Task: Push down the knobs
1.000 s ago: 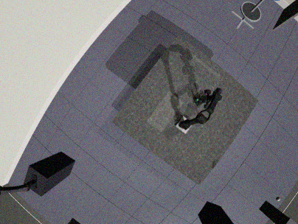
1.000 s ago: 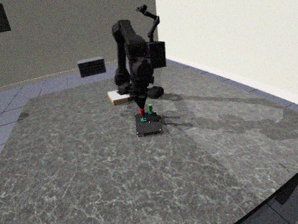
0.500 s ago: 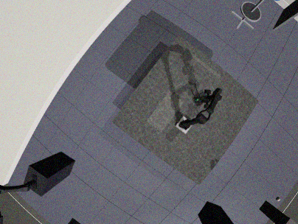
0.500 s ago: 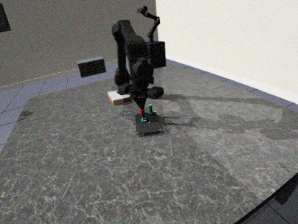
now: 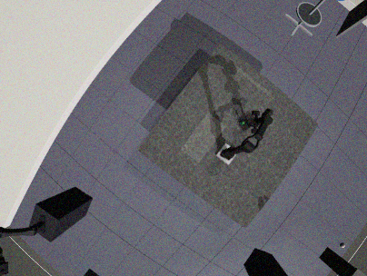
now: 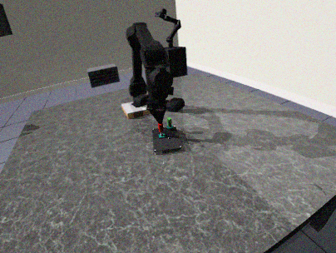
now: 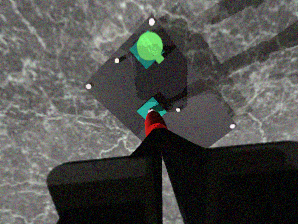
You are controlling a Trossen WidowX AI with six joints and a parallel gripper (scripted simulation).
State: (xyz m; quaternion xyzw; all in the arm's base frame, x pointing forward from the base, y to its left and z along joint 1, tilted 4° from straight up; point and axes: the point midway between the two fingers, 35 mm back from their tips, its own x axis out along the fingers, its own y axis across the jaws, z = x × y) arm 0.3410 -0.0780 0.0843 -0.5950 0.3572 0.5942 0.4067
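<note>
Right now the red knob is 2 cm below my gripper tip. The rest, counted from my gripper tip: green knob (6 cm to the left, 3 cm behind, 2 cm below).
</note>
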